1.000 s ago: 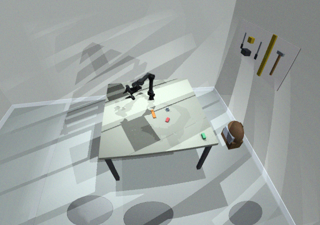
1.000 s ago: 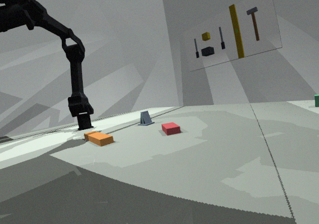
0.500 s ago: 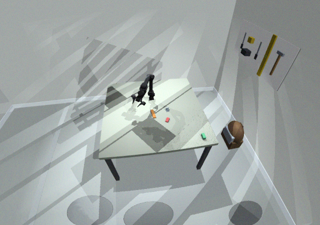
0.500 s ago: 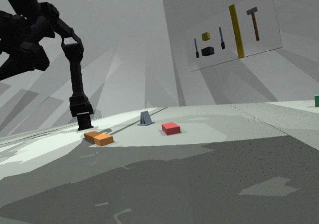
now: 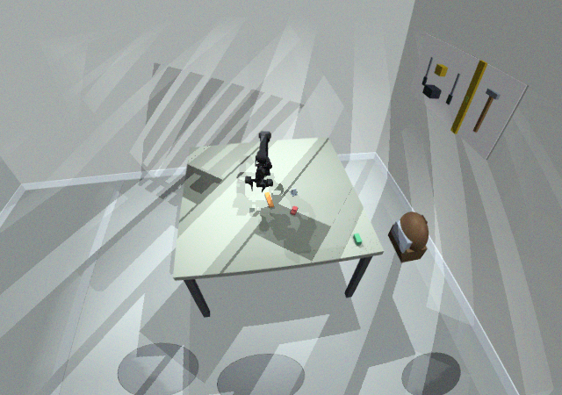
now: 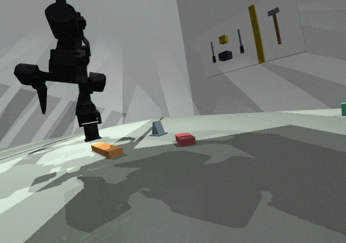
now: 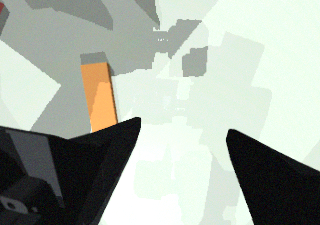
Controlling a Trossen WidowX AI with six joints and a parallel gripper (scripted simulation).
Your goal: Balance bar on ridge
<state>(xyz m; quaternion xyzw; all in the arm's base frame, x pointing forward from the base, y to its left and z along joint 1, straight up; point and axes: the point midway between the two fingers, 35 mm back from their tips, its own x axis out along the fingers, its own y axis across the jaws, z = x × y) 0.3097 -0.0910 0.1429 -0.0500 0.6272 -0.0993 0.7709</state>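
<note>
My gripper tip is now 10 cm above the orange bar, 9 cm to the right of it and 1 cm past it. The rest, counted from my gripper tip: green block 60 cm to the left, 42 cm ahead, 9 cm below; red block 24 cm to the left, 11 cm ahead, 10 cm below.
</note>
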